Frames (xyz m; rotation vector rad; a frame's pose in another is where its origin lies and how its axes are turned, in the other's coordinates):
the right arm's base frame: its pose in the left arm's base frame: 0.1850 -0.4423 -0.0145 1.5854 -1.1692 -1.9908
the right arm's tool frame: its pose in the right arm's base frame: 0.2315 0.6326 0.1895 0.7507 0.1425 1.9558
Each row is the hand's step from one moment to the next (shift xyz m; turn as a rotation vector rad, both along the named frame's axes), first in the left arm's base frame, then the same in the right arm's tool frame.
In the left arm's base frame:
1: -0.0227 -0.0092 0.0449 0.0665 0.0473 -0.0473
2: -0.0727 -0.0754 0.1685 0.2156 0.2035 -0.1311
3: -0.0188 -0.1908 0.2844 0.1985 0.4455 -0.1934
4: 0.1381 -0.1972 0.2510 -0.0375 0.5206 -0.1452
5: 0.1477 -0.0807 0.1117 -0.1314 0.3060 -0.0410
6: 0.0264 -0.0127 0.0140 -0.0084 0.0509 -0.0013
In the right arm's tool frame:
1: 0.0510 -0.0030 -0.0028 -0.0792 0.0398 -0.0322
2: 0.1900 -0.0521 -0.0233 -0.2436 0.1816 -0.1130
3: 0.2769 -0.1527 -0.1328 -0.3175 0.4139 -0.0557
4: 0.1715 -0.1658 -0.2531 -0.1684 0.4984 0.1295
5: 0.0329 -0.0682 -0.1873 -0.0068 0.3004 0.1494
6: 0.0005 -0.0112 -0.0305 -0.0030 0.0504 0.0104

